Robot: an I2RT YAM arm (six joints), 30 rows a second.
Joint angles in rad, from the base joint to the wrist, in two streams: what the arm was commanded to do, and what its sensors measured. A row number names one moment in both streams.
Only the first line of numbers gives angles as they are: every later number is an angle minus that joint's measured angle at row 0.
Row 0, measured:
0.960, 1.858, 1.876, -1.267, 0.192, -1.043
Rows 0 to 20, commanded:
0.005, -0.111, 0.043, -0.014, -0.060, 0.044
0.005, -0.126, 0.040, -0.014, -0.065, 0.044
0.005, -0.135, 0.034, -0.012, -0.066, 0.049
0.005, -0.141, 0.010, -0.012, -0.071, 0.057
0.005, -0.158, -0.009, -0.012, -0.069, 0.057
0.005, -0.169, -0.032, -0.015, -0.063, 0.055
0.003, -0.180, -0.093, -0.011, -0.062, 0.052
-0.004, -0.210, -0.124, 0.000, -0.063, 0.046
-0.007, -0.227, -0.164, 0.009, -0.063, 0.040
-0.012, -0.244, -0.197, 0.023, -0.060, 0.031
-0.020, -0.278, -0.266, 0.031, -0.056, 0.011
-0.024, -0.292, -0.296, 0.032, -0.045, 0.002
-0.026, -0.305, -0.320, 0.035, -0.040, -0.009
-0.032, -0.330, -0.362, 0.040, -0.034, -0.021
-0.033, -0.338, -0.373, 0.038, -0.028, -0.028
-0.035, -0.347, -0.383, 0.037, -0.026, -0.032
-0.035, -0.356, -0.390, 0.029, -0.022, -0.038
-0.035, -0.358, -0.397, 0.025, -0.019, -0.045
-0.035, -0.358, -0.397, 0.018, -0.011, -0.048
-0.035, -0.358, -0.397, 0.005, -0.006, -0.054
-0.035, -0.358, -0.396, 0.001, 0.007, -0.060
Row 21, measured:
-0.035, -0.310, -0.403, 0.019, -0.026, -0.019
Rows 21 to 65, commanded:
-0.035, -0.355, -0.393, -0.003, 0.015, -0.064
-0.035, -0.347, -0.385, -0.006, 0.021, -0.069
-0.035, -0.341, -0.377, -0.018, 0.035, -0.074
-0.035, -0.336, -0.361, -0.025, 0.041, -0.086
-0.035, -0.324, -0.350, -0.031, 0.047, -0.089
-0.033, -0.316, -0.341, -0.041, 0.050, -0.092
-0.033, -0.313, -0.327, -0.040, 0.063, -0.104
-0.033, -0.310, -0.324, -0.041, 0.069, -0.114
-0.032, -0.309, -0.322, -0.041, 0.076, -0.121
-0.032, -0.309, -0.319, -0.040, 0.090, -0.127
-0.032, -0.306, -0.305, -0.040, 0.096, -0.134
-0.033, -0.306, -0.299, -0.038, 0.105, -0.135
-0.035, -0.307, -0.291, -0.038, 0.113, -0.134
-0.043, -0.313, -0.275, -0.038, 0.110, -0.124
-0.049, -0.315, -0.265, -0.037, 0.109, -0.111
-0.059, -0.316, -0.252, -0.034, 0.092, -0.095
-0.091, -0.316, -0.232, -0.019, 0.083, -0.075
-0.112, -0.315, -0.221, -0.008, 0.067, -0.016
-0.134, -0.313, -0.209, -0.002, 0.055, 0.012
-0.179, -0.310, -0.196, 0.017, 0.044, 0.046
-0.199, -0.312, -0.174, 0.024, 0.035, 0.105
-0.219, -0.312, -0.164, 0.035, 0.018, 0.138
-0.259, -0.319, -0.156, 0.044, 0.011, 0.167
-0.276, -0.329, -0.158, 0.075, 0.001, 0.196
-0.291, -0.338, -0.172, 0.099, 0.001, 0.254
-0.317, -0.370, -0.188, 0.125, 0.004, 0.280
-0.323, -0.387, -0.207, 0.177, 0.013, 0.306
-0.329, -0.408, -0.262, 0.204, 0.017, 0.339
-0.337, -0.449, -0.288, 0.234, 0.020, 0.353
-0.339, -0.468, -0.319, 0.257, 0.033, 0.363
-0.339, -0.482, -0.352, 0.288, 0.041, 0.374
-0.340, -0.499, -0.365, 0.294, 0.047, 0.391
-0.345, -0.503, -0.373, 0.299, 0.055, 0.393
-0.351, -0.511, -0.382, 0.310, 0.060, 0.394
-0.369, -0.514, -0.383, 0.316, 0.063, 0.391
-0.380, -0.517, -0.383, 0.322, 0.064, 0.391
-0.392, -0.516, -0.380, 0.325, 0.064, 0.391
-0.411, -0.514, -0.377, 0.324, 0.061, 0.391
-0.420, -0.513, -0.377, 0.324, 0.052, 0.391
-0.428, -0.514, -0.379, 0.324, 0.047, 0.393
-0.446, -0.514, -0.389, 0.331, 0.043, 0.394
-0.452, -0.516, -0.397, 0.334, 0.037, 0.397
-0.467, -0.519, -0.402, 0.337, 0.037, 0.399
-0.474, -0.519, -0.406, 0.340, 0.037, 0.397
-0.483, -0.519, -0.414, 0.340, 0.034, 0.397
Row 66, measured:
-0.452, -0.499, -0.396, 0.286, 0.044, 0.371
